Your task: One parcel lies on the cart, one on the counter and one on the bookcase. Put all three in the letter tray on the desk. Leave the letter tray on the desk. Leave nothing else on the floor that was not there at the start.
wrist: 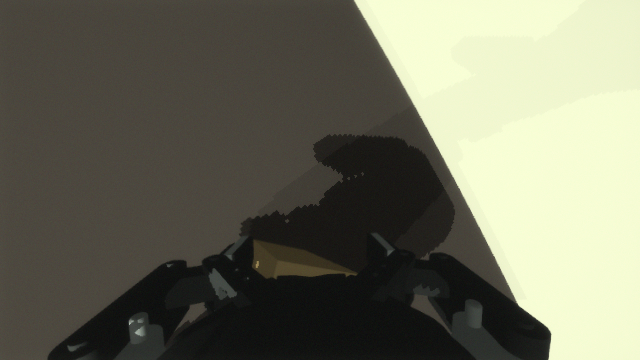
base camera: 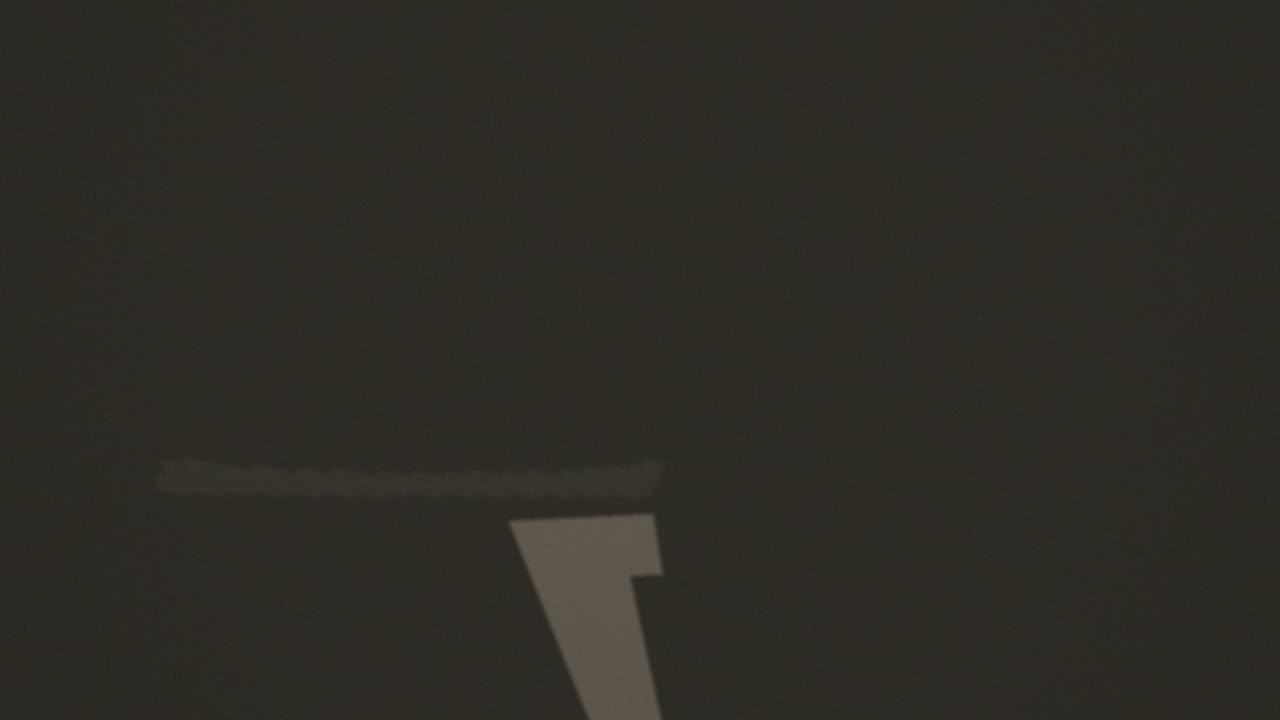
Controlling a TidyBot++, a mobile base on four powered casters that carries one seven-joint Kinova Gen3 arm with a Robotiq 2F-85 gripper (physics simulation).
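Frame: origin at the arm's base, x up, y back, z right, level; metres.
Seen in the pictures: gripper, fingertip midpoint: [wrist: 310,247].
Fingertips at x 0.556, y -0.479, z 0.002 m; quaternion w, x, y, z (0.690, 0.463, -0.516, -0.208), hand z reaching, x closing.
Observation:
A point is followed by its place in that frame.
In the wrist view a tan parcel [wrist: 295,261] {x 0.596, y -0.458, z -0.013 m} lies on a dark brown top [wrist: 174,116] {x 0.513, y -0.453, z -0.144 m}. My gripper [wrist: 310,247] {x 0.556, y -0.479, z 0.002 m} is open, with a finger on either side of the parcel and not closed on it.
The brown top ends at a slanted edge on the right against a pale yellow wall [wrist: 486,97] {x 0.573, y -0.803, z 0.002 m}. The base camera is filled by a dark flat front [base camera: 894,297] {x -0.093, y -0.161, z 0.025 m}, with a thin lighter strip [base camera: 399,481] {x -0.124, y -0.160, z -0.030 m} and a pale wedge [base camera: 597,614] {x -0.160, y -0.161, z -0.006 m} low down.

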